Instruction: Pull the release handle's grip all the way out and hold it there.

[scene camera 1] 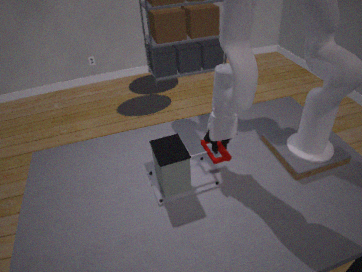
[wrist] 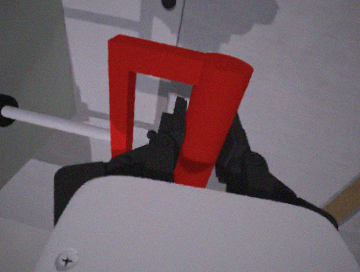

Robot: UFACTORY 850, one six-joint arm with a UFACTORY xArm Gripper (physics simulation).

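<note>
The release handle's red grip (scene camera 1: 224, 157) (wrist: 212, 110) is a rectangular frame with a thick round bar. It stands away from the pale green box (scene camera 1: 172, 175) (wrist: 30, 60) with the black top. A light rod (scene camera 1: 199, 154) (wrist: 60, 123) joins the grip to the box; in the wrist view it comes out of a black collar (wrist: 7, 110) at the left. My gripper (scene camera 1: 218, 147) (wrist: 200, 120) is shut on the grip's round bar, one black finger inside the frame and one outside. The fingers' lower parts are partly hidden behind the bar.
The box stands on a pale base plate (scene camera 1: 204, 181) with dark bolts at its corners, on a grey mat (scene camera 1: 90, 200). The robot's wood-edged base (scene camera 1: 297, 170) is at the right. A shelf rack (scene camera 1: 148, 50) with boxes stands at the back.
</note>
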